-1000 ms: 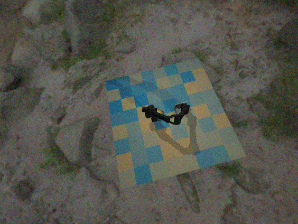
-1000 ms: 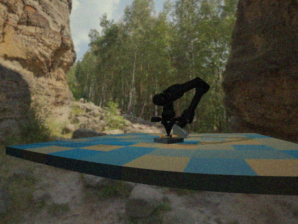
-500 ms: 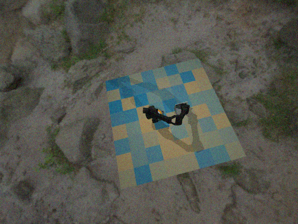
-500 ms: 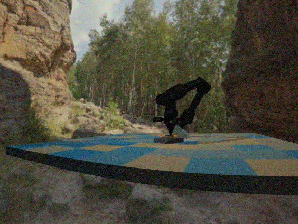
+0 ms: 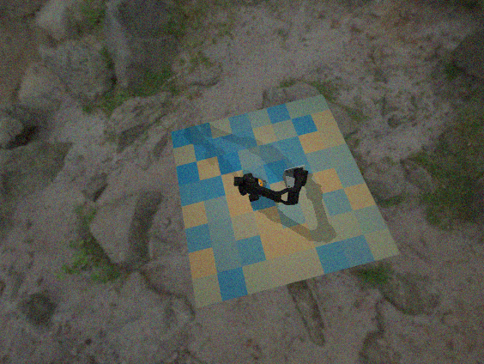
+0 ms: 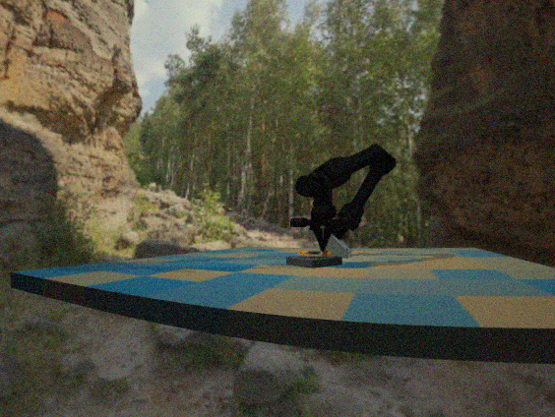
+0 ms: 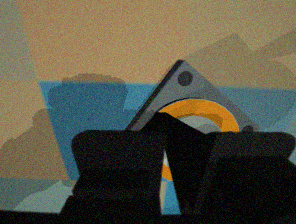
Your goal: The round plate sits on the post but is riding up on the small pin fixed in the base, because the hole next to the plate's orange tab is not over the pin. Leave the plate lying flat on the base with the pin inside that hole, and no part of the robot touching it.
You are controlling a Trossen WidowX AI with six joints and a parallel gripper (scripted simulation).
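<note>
The base lies 40 mm behind my gripper tip, 40 mm to the right of it and 20 mm below it.
</note>
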